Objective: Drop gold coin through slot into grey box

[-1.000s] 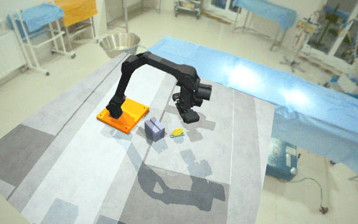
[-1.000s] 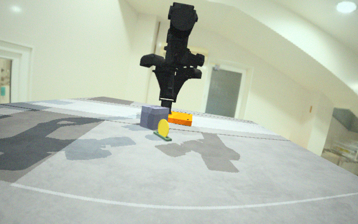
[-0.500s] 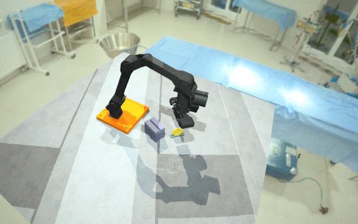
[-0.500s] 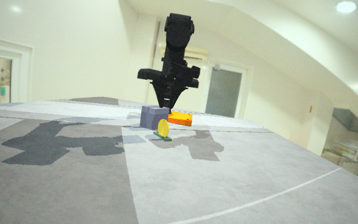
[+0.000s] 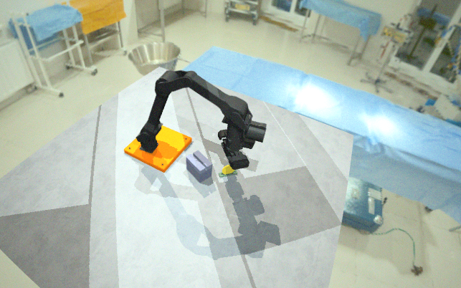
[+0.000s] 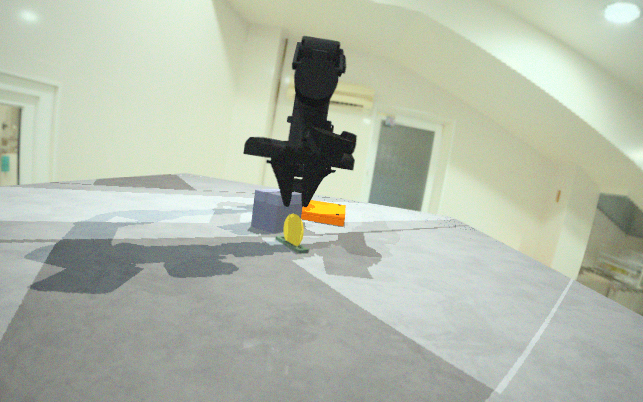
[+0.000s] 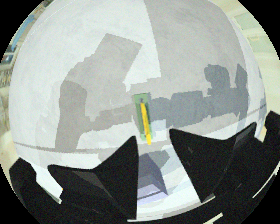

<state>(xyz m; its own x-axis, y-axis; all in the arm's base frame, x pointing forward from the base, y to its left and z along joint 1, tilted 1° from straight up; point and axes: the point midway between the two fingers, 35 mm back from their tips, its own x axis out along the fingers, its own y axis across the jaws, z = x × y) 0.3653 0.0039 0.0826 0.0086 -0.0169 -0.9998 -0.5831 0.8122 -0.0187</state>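
The gold coin lies 40 mm below my gripper tip.
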